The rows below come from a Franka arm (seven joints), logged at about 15 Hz.
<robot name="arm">
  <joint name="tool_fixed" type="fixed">
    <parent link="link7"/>
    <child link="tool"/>
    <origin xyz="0 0 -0.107" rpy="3.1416 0 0"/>
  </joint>
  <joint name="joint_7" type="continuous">
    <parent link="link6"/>
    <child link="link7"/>
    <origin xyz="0.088 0 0"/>
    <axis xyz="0 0 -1"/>
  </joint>
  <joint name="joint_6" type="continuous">
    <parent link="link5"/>
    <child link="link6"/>
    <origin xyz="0 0 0"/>
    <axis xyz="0 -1 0"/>
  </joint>
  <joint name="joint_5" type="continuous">
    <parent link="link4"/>
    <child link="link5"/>
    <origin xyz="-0.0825 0 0.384"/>
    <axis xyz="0 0 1"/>
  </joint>
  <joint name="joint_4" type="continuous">
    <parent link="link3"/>
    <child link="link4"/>
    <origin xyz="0.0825 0 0"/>
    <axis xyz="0 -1 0"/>
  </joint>
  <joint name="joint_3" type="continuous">
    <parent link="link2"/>
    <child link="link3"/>
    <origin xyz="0 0 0.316"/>
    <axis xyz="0 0 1"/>
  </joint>
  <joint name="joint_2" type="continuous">
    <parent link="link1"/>
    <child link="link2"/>
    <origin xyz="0 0 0"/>
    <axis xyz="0 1 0"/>
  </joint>
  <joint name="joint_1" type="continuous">
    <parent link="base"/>
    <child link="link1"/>
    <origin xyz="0 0 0.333"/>
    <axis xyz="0 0 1"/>
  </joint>
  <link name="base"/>
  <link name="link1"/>
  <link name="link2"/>
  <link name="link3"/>
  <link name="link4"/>
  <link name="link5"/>
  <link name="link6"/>
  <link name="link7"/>
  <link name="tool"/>
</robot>
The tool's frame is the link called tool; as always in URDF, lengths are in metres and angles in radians. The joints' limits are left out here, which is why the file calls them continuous.
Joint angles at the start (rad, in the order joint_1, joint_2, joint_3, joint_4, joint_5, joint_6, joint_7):
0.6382, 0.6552, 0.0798, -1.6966, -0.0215, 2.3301, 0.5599
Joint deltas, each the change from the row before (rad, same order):
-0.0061, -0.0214, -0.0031, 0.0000, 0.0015, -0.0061, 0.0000
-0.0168, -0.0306, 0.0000, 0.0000, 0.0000, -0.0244, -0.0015
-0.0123, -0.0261, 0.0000, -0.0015, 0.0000, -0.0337, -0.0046
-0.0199, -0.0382, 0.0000, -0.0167, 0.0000, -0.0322, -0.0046
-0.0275, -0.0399, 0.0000, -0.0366, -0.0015, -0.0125, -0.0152
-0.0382, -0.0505, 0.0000, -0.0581, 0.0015, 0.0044, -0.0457
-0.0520, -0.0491, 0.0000, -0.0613, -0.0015, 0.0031, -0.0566
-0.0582, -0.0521, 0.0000, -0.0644, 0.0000, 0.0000, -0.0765
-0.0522, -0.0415, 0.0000, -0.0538, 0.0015, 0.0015, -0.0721
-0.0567, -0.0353, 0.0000, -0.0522, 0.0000, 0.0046, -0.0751
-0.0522, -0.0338, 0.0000, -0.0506, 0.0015, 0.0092, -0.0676
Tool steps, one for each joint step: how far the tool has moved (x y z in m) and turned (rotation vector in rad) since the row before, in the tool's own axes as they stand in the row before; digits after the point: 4 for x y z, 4 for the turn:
0.0042, 0.0041, -0.0140, 0.0062, 0.0142, 0.0090
0.0059, 0.0092, -0.0189, 0.0015, 0.0068, 0.0144
0.0024, 0.0078, -0.0142, -0.0063, -0.0065, 0.0070
0.0014, 0.0140, -0.0159, -0.0076, -0.0075, 0.0141
0.0002, 0.0202, -0.0096, -0.0073, -0.0058, 0.0100
-0.0009, 0.0279, -0.0080, -0.0022, -0.0018, -0.0084
-0.0002, 0.0361, -0.0050, -0.0061, -0.0064, -0.0072
-0.0028, 0.0394, -0.0043, -0.0054, -0.0105, -0.0199
-0.0046, 0.0341, -0.0017, -0.0020, -0.0104, -0.0201
-0.0062, 0.0355, 0.0016, -0.0014, -0.0120, -0.0194
-0.0086, 0.0315, 0.0019, 0.0017, -0.0079, -0.0153

